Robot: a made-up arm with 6 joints.
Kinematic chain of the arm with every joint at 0, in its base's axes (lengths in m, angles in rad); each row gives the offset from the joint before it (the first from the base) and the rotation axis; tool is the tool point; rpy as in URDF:
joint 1: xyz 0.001 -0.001 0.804 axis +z
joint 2: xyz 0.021 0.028 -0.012 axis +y
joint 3: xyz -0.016 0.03 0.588 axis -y
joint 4: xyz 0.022 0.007 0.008 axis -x
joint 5: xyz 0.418 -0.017 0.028 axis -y
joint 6: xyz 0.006 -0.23 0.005 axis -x
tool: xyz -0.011 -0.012 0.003 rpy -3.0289 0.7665 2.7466
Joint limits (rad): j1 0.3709..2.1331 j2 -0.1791..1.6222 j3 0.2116..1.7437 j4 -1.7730..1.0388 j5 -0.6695..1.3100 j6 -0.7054..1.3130
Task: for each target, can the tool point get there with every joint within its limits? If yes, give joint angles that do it. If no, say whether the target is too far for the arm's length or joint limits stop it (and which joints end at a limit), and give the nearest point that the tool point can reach.
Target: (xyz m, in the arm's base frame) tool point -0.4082 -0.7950 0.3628
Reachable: no: joint limits stop it (at a limit: joint 1, joint 2, joint 3, joint 4, joint 5) | nearest point -0.3071 0.3135 0.3101 | short by 1.114 m
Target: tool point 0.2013 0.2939 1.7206
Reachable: yes | joints 1.5496 0.0407 1.0033 -0.2618 0.2206 -0.1423
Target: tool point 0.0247 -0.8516 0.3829
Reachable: no: joint limits stop it (at a limit: joint 1, joint 2, joint 3) | nearest point 0.5024 0.0754 0.3209 | short by 1.045 m
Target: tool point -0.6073 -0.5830 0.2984
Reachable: no: joint limits stop it (at a limit: joint 1, joint 2, joint 3, joint 4, joint 5) | nearest point -0.3077 0.3136 0.3083 | short by 0.945 m
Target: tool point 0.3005 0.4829 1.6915
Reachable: yes | joints 1.3122 0.5227 1.2372 0.3825 0.9109 -0.3915
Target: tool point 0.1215 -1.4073 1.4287
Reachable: no: too far | nearest point 0.0427 -0.4872 1.6960 | short by 0.961 m
